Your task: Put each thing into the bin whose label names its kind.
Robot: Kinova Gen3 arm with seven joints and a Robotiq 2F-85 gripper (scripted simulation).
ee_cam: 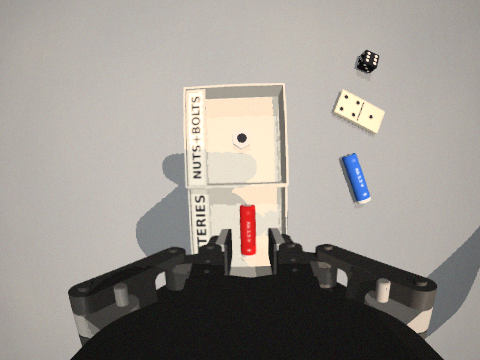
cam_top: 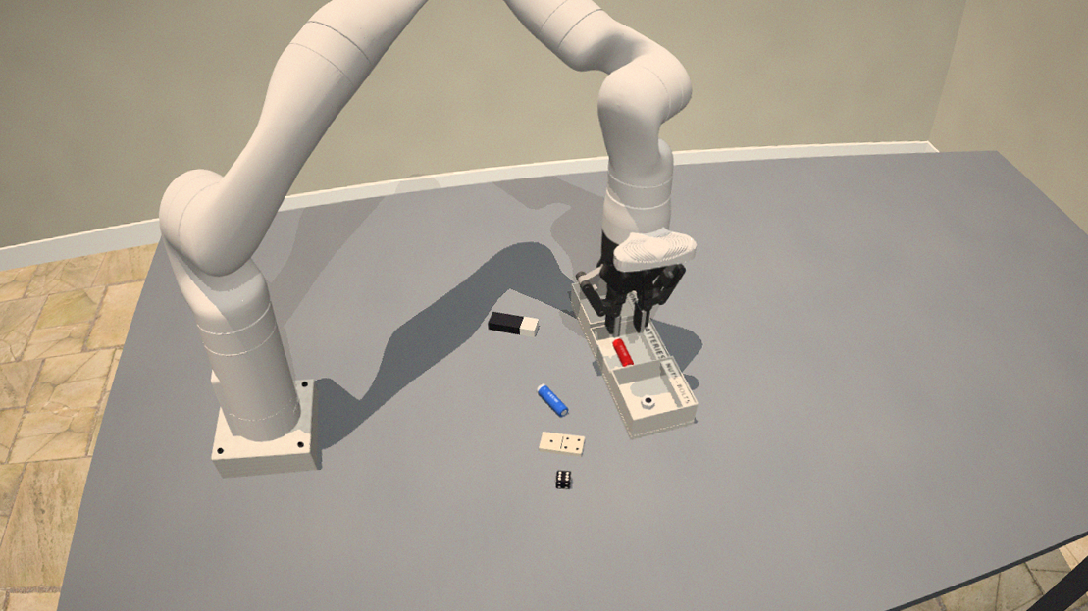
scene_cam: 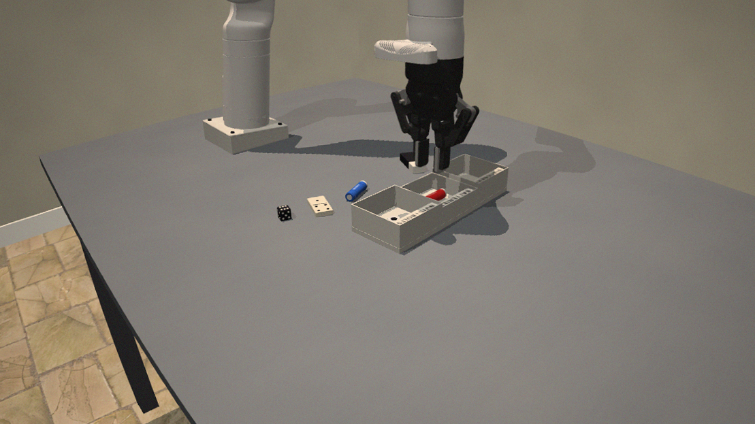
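Now: the blue battery 110 mm behind my hand, 70 mm below it and 40 mm to the right of it. Round my hand: bin row 60 mm below, 10 mm ahead; red battery 70 mm below, 10 mm to the left; nut 80 mm to the right, 70 mm below, 10 mm ahead.
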